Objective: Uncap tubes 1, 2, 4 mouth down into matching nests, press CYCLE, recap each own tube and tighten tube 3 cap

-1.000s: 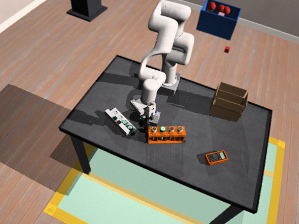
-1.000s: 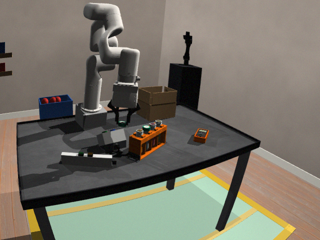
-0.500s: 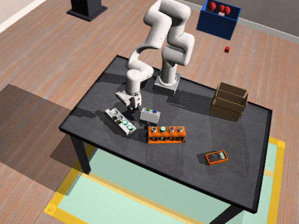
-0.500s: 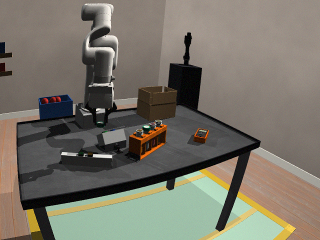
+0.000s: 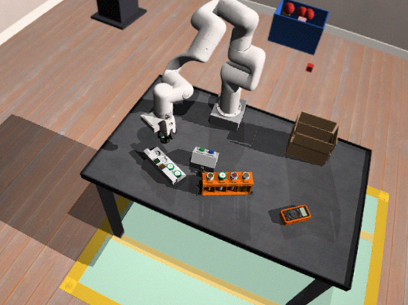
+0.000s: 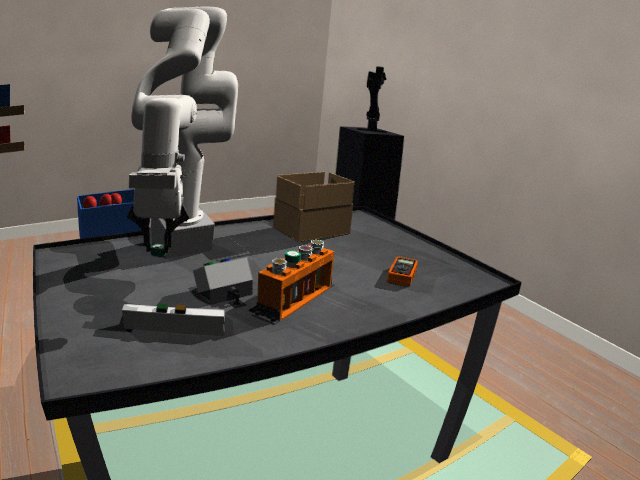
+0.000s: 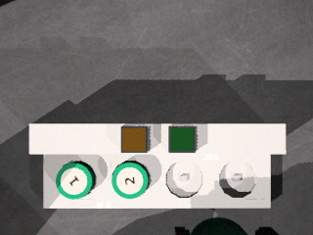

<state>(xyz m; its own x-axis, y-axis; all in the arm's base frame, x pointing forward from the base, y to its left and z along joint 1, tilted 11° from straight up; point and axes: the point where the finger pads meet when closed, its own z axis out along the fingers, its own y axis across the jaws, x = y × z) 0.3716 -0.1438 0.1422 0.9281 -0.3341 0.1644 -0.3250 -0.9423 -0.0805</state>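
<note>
My gripper is now 100 mm past the green key, 140 mm to the right of it and 110 mm above it. The rest, counted from my hand: blue key (110 mm behind, 190 mm to the left, 110 mm below); table's front edge (220 mm ahead, 340 mm to the left, 170 mm below); grey key housing (90 mm behind, 170 mm to the left, 120 mm below).
</note>
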